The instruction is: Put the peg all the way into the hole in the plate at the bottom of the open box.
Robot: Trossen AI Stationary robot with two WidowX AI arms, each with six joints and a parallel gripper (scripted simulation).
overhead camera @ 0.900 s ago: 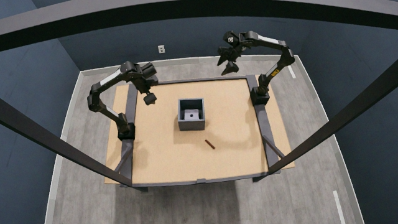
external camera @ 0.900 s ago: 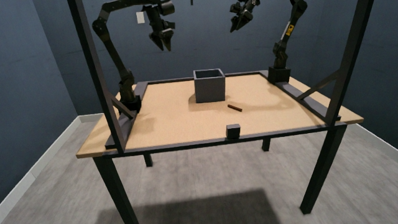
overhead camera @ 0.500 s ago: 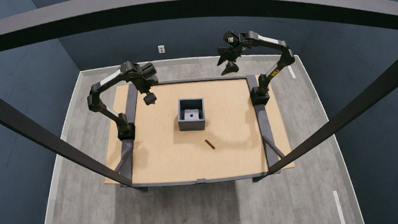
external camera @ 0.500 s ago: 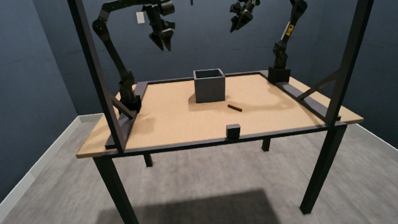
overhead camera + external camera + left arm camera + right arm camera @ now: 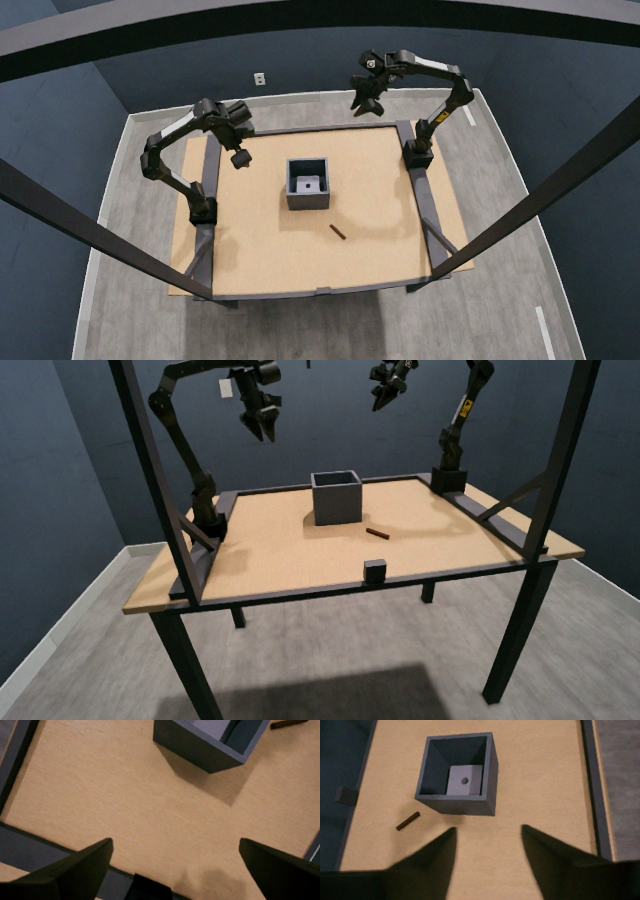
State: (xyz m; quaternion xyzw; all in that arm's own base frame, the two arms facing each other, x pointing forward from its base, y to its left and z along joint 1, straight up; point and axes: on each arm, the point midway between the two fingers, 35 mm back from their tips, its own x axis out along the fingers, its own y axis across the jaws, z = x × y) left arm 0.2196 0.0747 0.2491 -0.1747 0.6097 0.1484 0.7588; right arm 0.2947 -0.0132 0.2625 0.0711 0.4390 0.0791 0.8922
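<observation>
Now: the dark brown peg 290 mm behind my right hand, 150 mm to the left of it and 360 mm below it. Also, from my right hand: light plate: 90 mm behind, 210 mm to the left, 320 mm below.
</observation>
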